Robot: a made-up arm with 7 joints.
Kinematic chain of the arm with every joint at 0, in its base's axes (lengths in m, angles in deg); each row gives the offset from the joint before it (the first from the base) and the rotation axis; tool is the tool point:
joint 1: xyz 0 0 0.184 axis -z
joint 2: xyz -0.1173 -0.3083 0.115 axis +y
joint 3: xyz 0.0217 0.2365 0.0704 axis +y
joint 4: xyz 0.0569 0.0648 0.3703 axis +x
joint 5: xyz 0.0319 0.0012 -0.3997 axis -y
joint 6: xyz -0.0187 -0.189 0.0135 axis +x
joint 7: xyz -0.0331 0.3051 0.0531 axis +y
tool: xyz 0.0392 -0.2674 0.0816
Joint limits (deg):
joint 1: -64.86..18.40
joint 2: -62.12..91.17
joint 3: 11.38..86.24
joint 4: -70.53..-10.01
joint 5: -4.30..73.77
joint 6: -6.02..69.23
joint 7: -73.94..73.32
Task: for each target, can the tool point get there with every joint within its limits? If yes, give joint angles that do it. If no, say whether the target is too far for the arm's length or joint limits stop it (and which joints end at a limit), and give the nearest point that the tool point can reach.
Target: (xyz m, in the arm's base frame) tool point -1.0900 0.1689 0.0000
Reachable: no: joint limits stop it (at a limit: joint 1, joint 2, joint 3, joint 4) | nearest point -0.6511 -0.2034 0.5574 | short by 0.801 m
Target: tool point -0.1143 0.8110 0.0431
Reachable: no: joint limits stop it (at a limit: joint 1, joint 4, joint 5) | nearest point 0.4373 0.2442 0.1320 | short by 0.796 m
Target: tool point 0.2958 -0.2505 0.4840
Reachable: yes | joints -29.96 22.06 25.04 -28.78 30.04 48.76 22.38
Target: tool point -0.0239 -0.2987 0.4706
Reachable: yes | joints -22.47 -45.31 50.55 -14.70 61.73 21.02 40.57
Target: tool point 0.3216 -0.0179 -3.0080
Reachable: no: too far | nearest point 0.3450 -0.1824 -0.2879 | short by 2.725 m
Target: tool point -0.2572 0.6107 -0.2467
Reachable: no: joint limits stop it (at a limit: joint 1, joint 2, joint 4, joint 5) | nearest point 0.3772 0.1240 -0.0646 | short by 0.820 m
